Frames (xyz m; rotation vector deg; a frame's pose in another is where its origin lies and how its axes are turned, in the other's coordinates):
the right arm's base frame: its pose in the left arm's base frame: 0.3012 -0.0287 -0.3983 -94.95 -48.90 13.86
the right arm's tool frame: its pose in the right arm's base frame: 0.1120 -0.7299 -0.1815 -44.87 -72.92 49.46
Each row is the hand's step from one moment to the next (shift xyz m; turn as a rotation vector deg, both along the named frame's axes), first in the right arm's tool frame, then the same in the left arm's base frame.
Working: the right arm's tool frame: its pose in the left arm's base frame: 0.1945 -0.0695 0.3535 126.09 56.38 -95.19

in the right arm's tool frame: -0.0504 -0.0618 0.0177 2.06 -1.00 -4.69
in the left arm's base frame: -0.0590 0.0180 0.0535 3.29 4.05 -0.07
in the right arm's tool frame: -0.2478 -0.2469 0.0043 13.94 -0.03 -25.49
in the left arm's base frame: -0.1911 0.0899 0.2789 21.61 18.99 -4.06
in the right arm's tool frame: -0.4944 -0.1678 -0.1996 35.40 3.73 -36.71
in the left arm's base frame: -0.0191 0.0462 0.5567 35.61 30.31 -20.69
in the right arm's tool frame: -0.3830 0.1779 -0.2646 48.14 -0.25 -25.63
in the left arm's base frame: 0.2610 -0.1373 0.4017 26.37 32.19 -35.25
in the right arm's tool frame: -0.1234 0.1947 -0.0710 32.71 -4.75 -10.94
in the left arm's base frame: 0.1583 -0.1555 0.0947 10.08 21.85 -25.16
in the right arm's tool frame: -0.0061 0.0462 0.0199 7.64 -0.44 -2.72
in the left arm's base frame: 0.0124 -0.0478 -0.0113 2.90 4.69 -5.97
